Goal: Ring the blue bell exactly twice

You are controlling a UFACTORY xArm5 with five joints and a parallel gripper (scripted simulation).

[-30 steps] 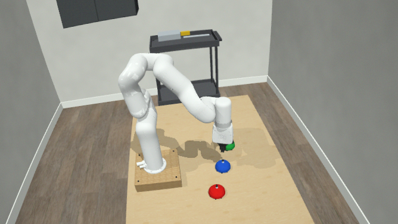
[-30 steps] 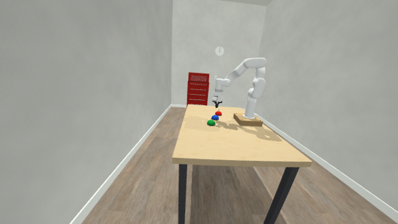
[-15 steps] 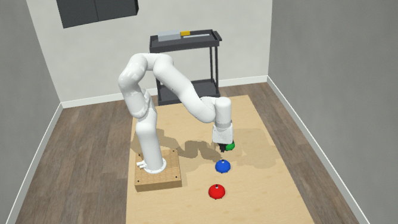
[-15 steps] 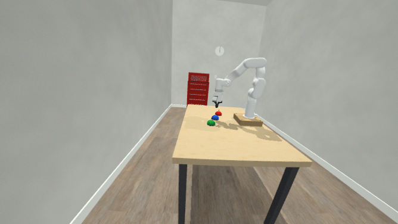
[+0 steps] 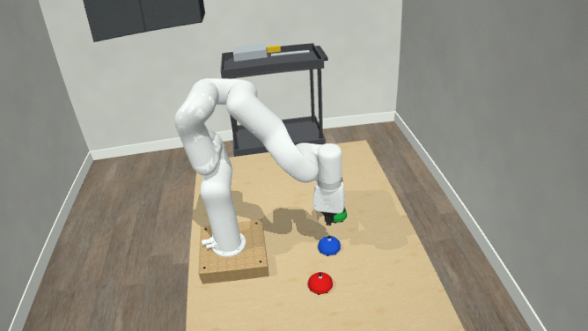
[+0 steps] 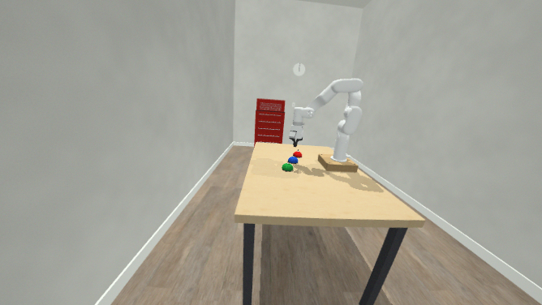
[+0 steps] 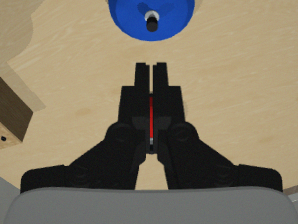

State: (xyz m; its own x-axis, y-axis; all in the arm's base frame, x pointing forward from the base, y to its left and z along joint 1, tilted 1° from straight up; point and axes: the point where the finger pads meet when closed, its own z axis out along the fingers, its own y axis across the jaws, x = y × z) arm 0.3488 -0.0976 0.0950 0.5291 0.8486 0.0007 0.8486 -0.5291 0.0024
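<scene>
Now: the blue bell 110 mm below my hand. The rest, counted from my hand: green bell: 90 mm ahead, 150 mm to the left, 110 mm below; then red bell: 90 mm behind, 150 mm to the right, 110 mm below.
</scene>
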